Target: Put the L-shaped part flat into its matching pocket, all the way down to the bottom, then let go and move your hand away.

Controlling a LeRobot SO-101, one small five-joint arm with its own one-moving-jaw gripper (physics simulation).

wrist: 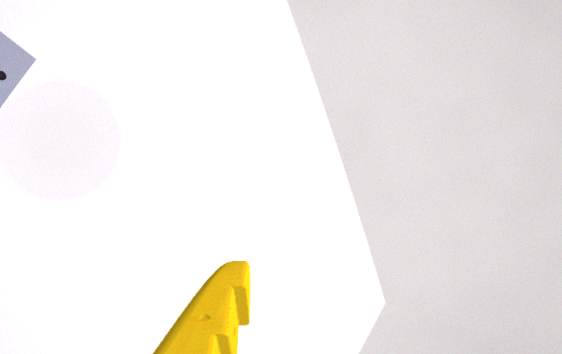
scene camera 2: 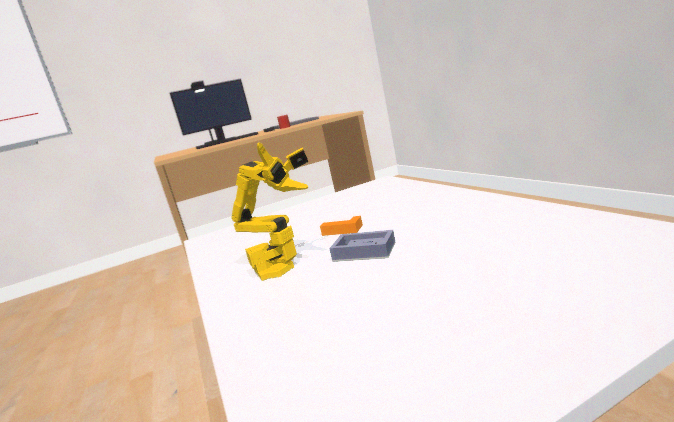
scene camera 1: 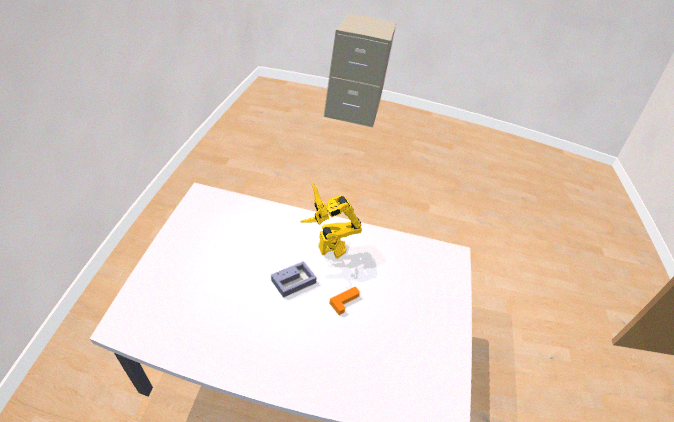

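Note:
The orange L-shaped part lies flat on the white table, beside the pocket block and apart from it. The blue-grey pocket block stands on the table with its recess facing up; in the wrist view a corner of the block shows at the upper left edge. My gripper is wide open and empty, raised high above the table near the arm's base, away from both things. In the wrist view one notched jaw shows at the bottom; the L-shaped part does not show there.
The arm's base stands near one edge of the white table. Away from the table are a filing cabinet and a wooden desk with a monitor and a red mug.

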